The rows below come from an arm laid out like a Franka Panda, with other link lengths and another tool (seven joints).
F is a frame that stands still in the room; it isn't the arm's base.
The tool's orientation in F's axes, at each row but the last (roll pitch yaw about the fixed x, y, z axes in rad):
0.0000, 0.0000, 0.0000
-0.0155, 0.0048, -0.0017
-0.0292, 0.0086, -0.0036
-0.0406, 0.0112, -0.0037
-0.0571, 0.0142, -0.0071
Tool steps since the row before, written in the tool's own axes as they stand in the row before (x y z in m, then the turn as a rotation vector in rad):
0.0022, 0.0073, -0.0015, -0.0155, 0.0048, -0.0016
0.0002, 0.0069, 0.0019, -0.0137, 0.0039, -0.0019
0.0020, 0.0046, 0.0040, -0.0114, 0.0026, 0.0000
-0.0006, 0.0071, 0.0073, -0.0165, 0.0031, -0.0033
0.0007, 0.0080, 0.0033, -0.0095, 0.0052, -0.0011
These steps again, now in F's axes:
0.0022, 0.0073, -0.0015, -0.0155, 0.0048, -0.0016
0.0002, 0.0069, 0.0018, -0.0137, 0.0039, -0.0019
0.0021, 0.0047, 0.0038, -0.0114, 0.0026, 0.0000
-0.0005, 0.0074, 0.0070, -0.0165, 0.0030, -0.0032
0.0008, 0.0082, 0.0028, -0.0095, 0.0052, -0.0013

